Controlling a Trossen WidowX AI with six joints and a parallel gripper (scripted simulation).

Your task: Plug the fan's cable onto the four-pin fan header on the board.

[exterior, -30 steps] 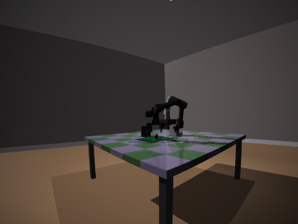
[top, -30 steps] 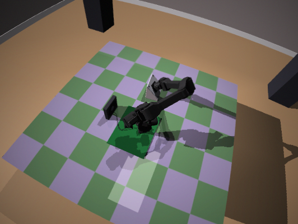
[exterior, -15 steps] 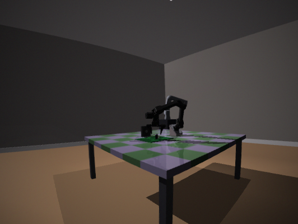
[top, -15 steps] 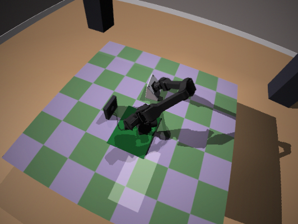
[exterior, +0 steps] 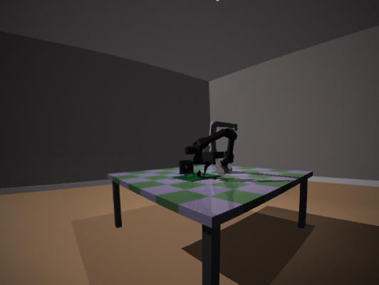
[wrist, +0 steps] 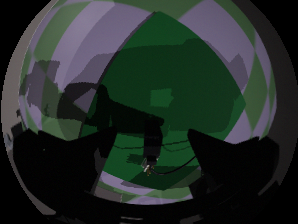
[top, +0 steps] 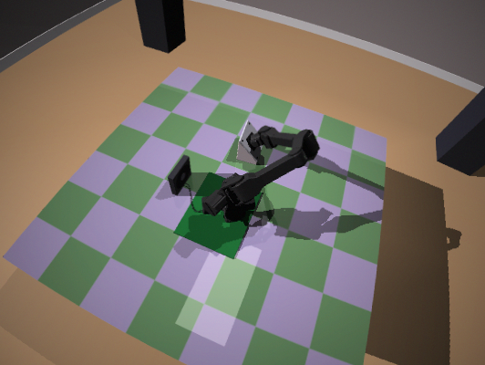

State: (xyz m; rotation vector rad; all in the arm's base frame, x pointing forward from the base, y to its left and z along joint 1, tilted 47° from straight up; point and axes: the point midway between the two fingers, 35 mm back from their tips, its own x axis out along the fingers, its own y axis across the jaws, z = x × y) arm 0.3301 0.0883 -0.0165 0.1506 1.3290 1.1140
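The black plug is 10 mm behind my gripper tip. Also, from my gripper tip: green board: 30 mm to the right, 40 mm below; then black fan: 50 mm behind, 230 mm to the right, 40 mm above.
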